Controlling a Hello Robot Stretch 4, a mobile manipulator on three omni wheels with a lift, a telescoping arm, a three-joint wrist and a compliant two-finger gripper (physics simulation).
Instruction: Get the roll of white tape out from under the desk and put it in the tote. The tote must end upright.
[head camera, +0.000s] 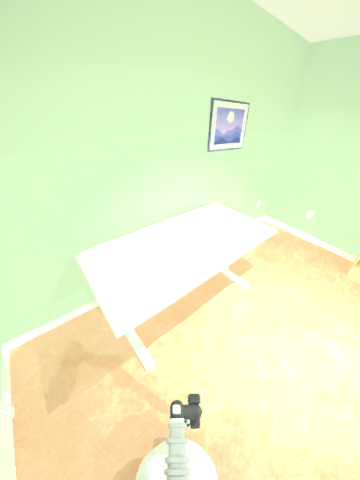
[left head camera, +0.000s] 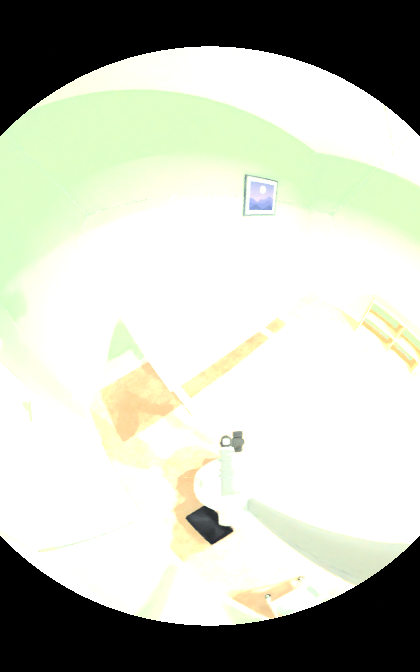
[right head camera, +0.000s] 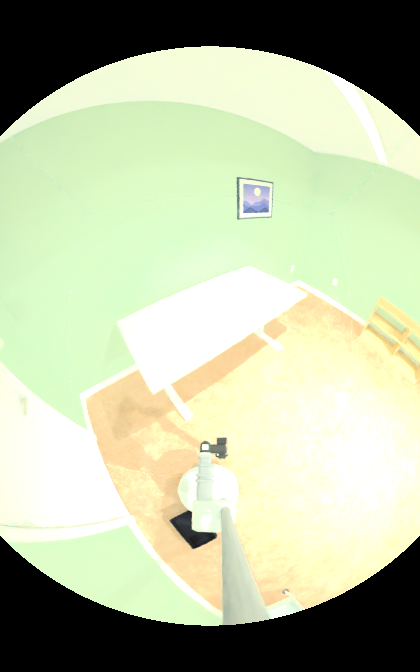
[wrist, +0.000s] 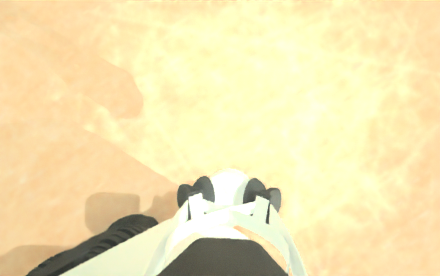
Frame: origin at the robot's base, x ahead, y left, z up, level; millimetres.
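Seen in the pictures: gripper, fingertip midpoint: (wrist: 228, 192).
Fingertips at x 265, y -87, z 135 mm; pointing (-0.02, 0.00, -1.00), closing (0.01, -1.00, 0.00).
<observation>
A point is followed by its place in that frame.
In the wrist view my gripper (wrist: 228, 192) {x 265, y -87, z 135 mm} points down at the floor, its two dark fingertips shut on the roll of white tape (wrist: 229, 181) {x 279, y -87, z 147 mm}, which shows as a pale rounded shape between them. In the head views the wrist hides the fingers. The white desk (head camera: 175, 260) {x 1041, y 4, z 693 mm} (right head camera: 210, 325) {x 1019, y -26, z 693 mm} stands against the green wall, ahead and to the left of the arm. The black tote (left head camera: 206, 526) (right head camera: 190, 533) {x -412, y 132, z -24 mm} sits on the floor behind and to the left of my base, looks upright and is partly hidden by my body.
The desk's white feet (head camera: 140, 350) (right head camera: 178, 402) reach out over the floor near the arm. A wooden shelf unit (right head camera: 404, 340) {x 1111, y -2700, z 317 mm} stands at the far right. A pale cart-like thing (right head camera: 285, 606) shows behind me. A white wall or door (right head camera: 40, 470) {x -93, y 803, z 786 mm} lies on the left.
</observation>
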